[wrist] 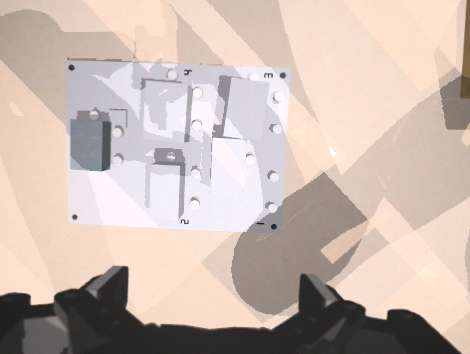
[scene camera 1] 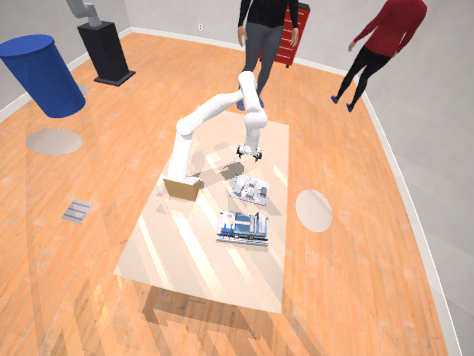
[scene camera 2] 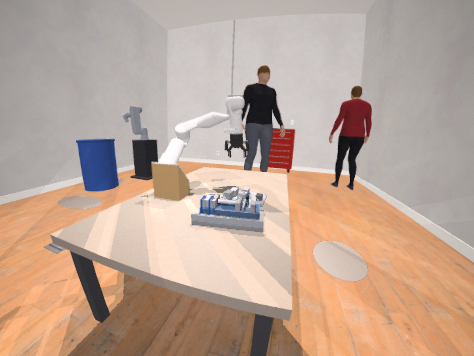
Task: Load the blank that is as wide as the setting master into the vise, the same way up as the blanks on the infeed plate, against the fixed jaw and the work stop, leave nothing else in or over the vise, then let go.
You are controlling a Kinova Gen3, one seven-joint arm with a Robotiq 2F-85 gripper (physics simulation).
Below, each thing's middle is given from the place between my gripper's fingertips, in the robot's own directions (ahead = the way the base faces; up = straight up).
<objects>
Now: the white infeed plate point(wrist: 120, 196) 220 mm below my hand, 70 mm ahead of it and 50 mm to the right of it.
</objects>
